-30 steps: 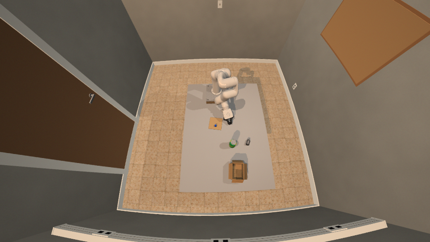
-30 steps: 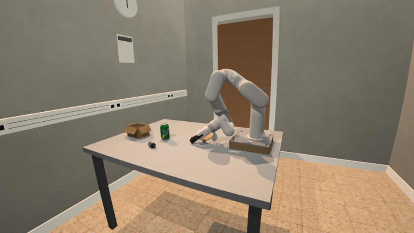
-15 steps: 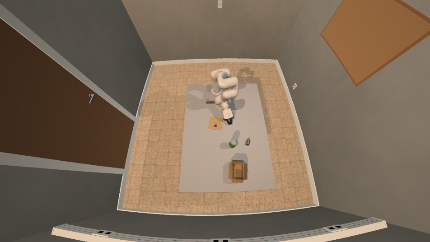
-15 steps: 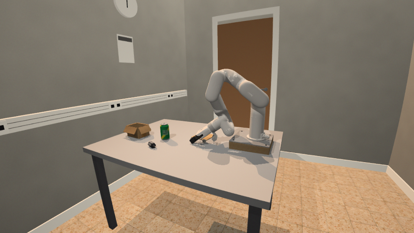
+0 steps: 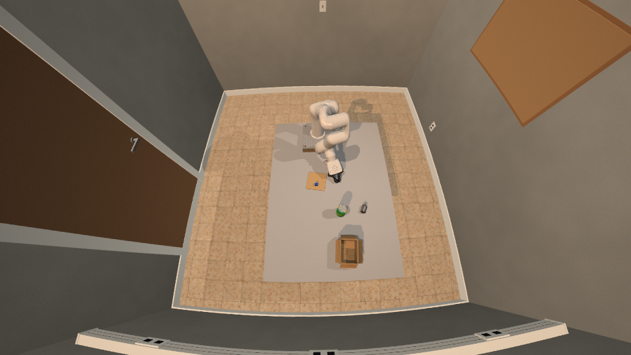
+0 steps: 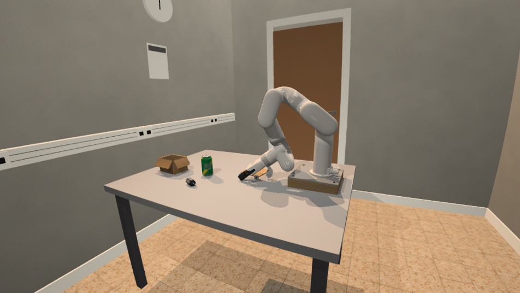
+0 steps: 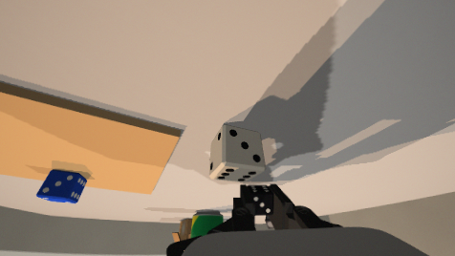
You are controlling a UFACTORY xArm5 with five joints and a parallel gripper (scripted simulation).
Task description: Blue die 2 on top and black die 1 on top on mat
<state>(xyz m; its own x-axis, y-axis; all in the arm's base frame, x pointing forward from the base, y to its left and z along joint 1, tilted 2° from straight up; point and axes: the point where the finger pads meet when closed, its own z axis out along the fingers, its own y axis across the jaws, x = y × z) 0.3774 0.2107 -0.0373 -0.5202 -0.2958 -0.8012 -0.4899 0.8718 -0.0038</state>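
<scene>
Right now my hand is 1 cm short of the black die and 1 cm above it. From my hand the other things lie so: white die (6 cm to the right, 5 cm behind, 2 cm below); mat (15 cm to the right, 3 cm ahead, 2 cm below); blue die (15 cm to the right, 6 cm ahead, 1 cm below).
</scene>
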